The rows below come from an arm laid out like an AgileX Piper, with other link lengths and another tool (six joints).
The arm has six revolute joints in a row. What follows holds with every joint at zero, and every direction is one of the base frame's.
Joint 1 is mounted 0.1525 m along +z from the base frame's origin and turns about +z.
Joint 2 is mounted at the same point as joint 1 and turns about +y.
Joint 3 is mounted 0.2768 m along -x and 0.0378 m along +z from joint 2 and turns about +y.
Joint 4 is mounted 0.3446 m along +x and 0.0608 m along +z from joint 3 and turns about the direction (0.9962, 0, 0.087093).
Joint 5 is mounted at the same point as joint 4 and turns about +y.
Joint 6 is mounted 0.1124 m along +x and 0.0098 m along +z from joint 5 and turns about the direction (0.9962, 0, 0.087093).
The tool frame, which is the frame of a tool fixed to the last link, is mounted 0.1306 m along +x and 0.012 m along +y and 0.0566 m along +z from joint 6; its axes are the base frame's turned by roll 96.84, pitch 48.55 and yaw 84.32 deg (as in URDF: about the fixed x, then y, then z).
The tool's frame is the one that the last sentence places.
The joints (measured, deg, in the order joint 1, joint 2, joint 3, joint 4, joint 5, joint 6), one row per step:
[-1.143 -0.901 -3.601 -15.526 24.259 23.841]
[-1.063 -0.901 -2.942 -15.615 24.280 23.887]
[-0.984 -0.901 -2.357 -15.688 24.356 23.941]
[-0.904 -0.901 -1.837 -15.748 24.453 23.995]
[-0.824 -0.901 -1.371 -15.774 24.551 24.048]
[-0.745 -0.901 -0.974 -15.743 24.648 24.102]
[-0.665 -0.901 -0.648 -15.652 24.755 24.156]
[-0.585 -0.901 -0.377 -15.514 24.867 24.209]
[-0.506 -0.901 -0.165 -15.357 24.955 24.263]
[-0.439 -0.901 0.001 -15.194 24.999 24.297]
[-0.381 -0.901 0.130 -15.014 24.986 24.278]
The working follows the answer.
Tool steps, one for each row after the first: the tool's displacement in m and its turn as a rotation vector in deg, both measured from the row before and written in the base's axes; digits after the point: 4 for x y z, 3 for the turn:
[0.0008 0.0003 -0.0068 -0.030 0.675 0.049]
[0.0006 0.0002 -0.0063 -0.006 0.652 0.034]
[0.0005 0.0002 -0.0057 0.006 0.607 0.031]
[0.0004 0.0003 -0.0052 0.037 0.554 0.036]
[0.0003 0.0003 -0.0045 0.092 0.483 0.041]
[0.0002 0.0004 -0.0039 0.150 0.421 0.046]
[0.0002 0.0004 -0.0033 0.195 0.371 0.050]
[0.0001 0.0005 -0.0026 0.212 0.289 0.056]
[0.0001 0.0005 -0.0020 0.197 0.203 0.062]
[0.0001 0.0005 -0.0014 0.162 0.117 0.086]

Tool pose at each row, in the base's axes (x y z in m, rotation vector in deg; rounded; the steps above come from the unrounded poses):
[0.3116 -0.0292 0.2590 60.928 97.920 17.889]
[0.3124 -0.0289 0.2522 61.081 98.549 17.567]
[0.3131 -0.0287 0.2458 61.256 99.149 17.266]
[0.3136 -0.0285 0.2401 61.426 99.707 16.994]
[0.3140 -0.0283 0.2349 61.598 100.220 16.777]
[0.3143 -0.0279 0.2304 61.781 100.675 16.648]
[0.3145 -0.0276 0.2265 61.982 101.080 16.605]
[0.3146 -0.0272 0.2232 62.196 101.443 16.629]
[0.3148 -0.0267 0.2206 62.391 101.738 16.714]
[0.3149 -0.0263 0.2186 62.542 101.960 16.832]
[0.3150 -0.0257 0.2173 62.620 102.119 16.974]

